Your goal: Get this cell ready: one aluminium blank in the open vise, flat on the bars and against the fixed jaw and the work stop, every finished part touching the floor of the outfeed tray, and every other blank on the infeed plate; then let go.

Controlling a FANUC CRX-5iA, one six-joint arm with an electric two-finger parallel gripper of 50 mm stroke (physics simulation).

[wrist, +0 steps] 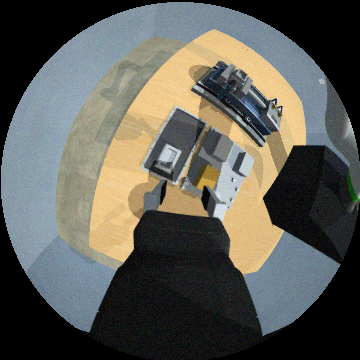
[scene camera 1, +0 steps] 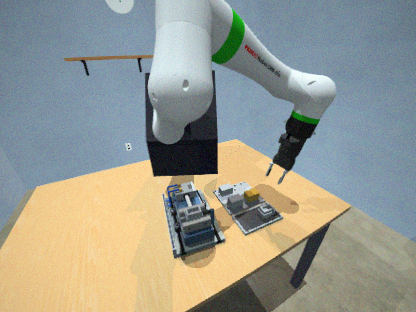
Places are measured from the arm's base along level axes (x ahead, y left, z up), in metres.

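Pixels of known places: gripper, between the fingertips: (wrist: pixel 183 189) (scene camera 1: pixel 272 179).
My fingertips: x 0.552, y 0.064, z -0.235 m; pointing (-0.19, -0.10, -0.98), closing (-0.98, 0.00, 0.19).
Behind a point stands the place of what it marks.
My gripper (scene camera 1: pixel 275 178) {z -0.235, x 0.552, y 0.064 m} (wrist: pixel 183 189) {z -0.235, x 0.552, y 0.064 m} is open and empty, above the table beside the plates. The vise (scene camera 1: pixel 198 235) {z -0.334, x 0.481, y -0.281 m} (wrist: pixel 256 113) {z -0.329, x 0.336, y -0.169 m} stands left of the plates in the scene view. Grey shapes show between its ends; I cannot tell whether a blank is among them or how one sits. On the light infeed plate (scene camera 1: pixel 241 185) {z -0.381, x 0.377, y 0.099 m} (wrist: pixel 228 192) {z -0.381, x 0.380, y 0.087 m} stand a larger grey block (scene camera 1: pixel 235 201) {z -0.348, x 0.453, y -0.046 m} (wrist: pixel 219 145) {z -0.345, x 0.452, y -0.033 m}, a smaller grey block (scene camera 1: pixel 226 189) {z -0.347, x 0.371, y -0.013 m} (wrist: pixel 243 163) {z -0.345, x 0.369, y -0.003 m} and an orange block (scene camera 1: pixel 251 194) {z -0.345, x 0.477, y 0.039 m} (wrist: pixel 207 175) {z -0.345, x 0.474, y 0.045 m}. A stepped light-grey part (scene camera 1: pixel 266 210) {z -0.348, x 0.577, y 0.002 m} (wrist: pixel 169 156) {z -0.362, x 0.567, y 0.014 m} lies in the dark-floored outfeed tray (scene camera 1: pixel 243 222) {z -0.383, x 0.531, y -0.088 m} (wrist: pixel 183 131) {z -0.383, x 0.539, y -0.058 m}.
The outfeed tray adjoins the infeed plate. Blue hoses (scene camera 1: pixel 172 188) {z -0.296, x 0.243, y -0.223 m} rise at the vise's rear end. A black pedestal (scene camera 1: pixel 184 159) {z -0.283, x 0.082, y -0.044 m} stands behind the vise. The wooden table's (scene camera 1: pixel 90 225) {z -0.389, x 0.101, y -0.559 m} right corner is near the tray.
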